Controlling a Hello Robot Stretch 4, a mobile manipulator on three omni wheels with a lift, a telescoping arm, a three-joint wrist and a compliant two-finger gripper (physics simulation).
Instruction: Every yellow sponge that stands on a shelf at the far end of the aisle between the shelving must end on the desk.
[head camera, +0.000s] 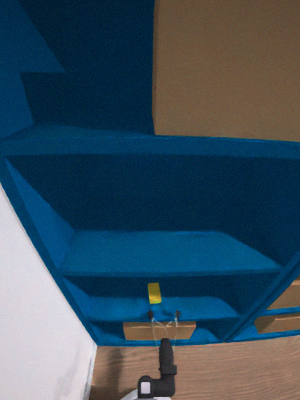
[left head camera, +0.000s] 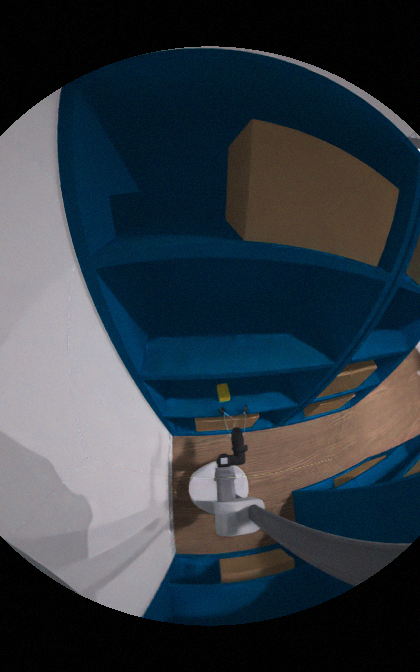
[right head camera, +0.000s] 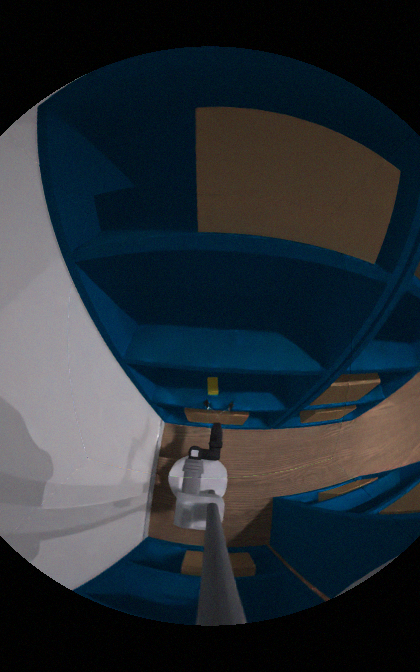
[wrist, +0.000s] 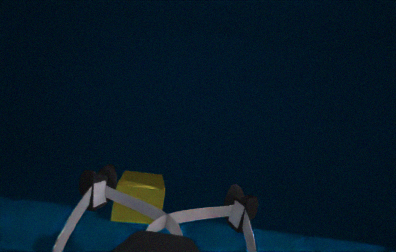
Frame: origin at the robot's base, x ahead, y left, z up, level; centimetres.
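Seen in the pictures: gripper, fingertip midpoint: (head camera: 163, 309) (wrist: 171, 188).
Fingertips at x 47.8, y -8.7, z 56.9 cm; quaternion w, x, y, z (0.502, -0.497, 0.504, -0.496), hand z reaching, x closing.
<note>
A point is followed by its place in that frame.
A yellow sponge (head camera: 154, 293) {x 57.1, y -4.3, z 55.1 cm} (left head camera: 223, 393) (right head camera: 213, 386) (wrist: 139, 200) stands upright on a low blue shelf (head camera: 210, 307) {x 50.8, y -35.2, z 50.6 cm}, above a cardboard box. My gripper (head camera: 164, 314) {x 47.8, y -8.7, z 56.9 cm} (left head camera: 234, 410) (right head camera: 219, 405) (wrist: 171, 188) {x 47.8, y -8.7, z 56.9 cm} is open, with its fingertips wide apart at the front of that shelf. Nothing is between its fingers. The sponge is beyond the fingertips, nearer the left finger; in the wrist view that finger's strip covers part of its front. The desk does not show in these views.
A cardboard box (head camera: 160, 331) {x 47.0, y -8.9, z 24.4 cm} (left head camera: 227, 423) lies on the bottom shelf below my gripper. A large cardboard box (head camera: 227, 70) {x 47.1, y -13.9, z 154.2 cm} (left head camera: 315, 195) stands on an upper shelf. A white wall (left head camera: 45, 325) is at the left. More shelving (left head camera: 350, 517) stands across the wooden floor (left head camera: 280, 450).
</note>
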